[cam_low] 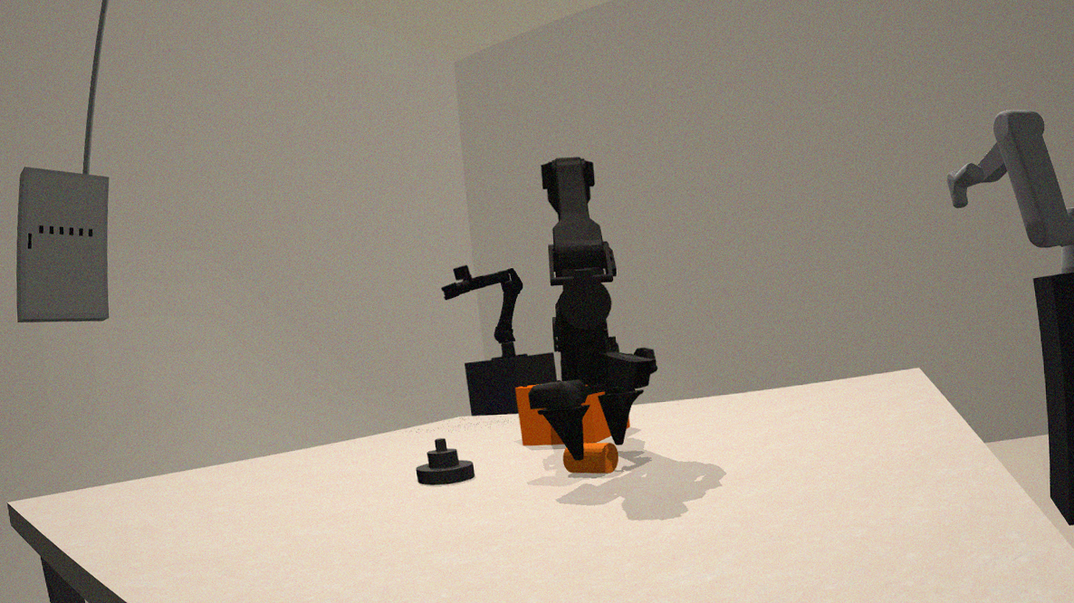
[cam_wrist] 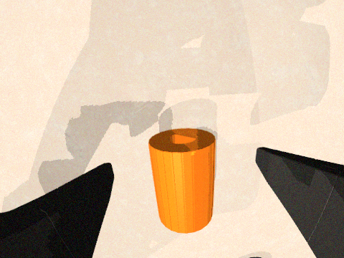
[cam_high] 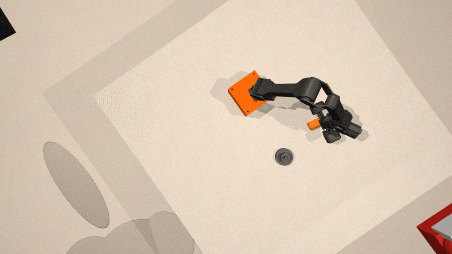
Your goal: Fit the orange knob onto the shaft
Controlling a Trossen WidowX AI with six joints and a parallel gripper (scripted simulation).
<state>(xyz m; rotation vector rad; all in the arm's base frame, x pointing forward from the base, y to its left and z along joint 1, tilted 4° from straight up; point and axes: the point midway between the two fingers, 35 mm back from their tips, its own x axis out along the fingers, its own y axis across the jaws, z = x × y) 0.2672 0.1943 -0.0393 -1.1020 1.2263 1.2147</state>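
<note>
Right now my gripper tip is 2 cm to the left of the orange knob and 1 cm above it. The rest, counted from my gripper tip: dark round pedestal: 22 cm to the right, 6 cm ahead.
</note>
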